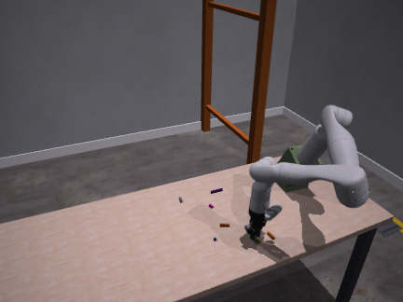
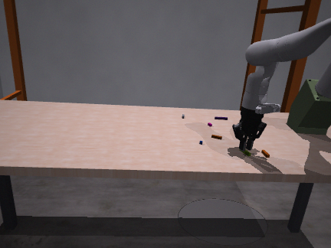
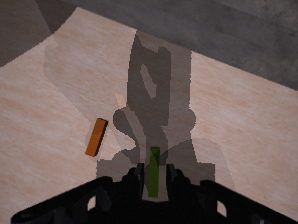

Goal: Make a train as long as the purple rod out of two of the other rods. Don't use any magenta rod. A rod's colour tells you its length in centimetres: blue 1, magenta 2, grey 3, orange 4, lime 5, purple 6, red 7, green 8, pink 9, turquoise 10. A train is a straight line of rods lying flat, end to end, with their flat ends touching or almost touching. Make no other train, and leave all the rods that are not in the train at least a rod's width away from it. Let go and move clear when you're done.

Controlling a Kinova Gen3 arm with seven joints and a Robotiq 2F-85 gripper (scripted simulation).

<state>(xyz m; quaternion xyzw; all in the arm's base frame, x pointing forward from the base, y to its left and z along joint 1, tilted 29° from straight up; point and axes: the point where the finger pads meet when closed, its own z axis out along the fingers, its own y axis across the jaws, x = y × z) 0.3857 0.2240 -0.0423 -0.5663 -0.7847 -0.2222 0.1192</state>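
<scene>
My gripper is now 30 mm above the lime rod. Also, from my hand: magenta rod 60 mm ahead, 260 mm to the right, 30 mm below; then purple rod 10 mm behind, 350 mm to the right, 30 mm below; then blue rod 140 mm ahead, 70 mm to the right, 30 mm below.
</scene>
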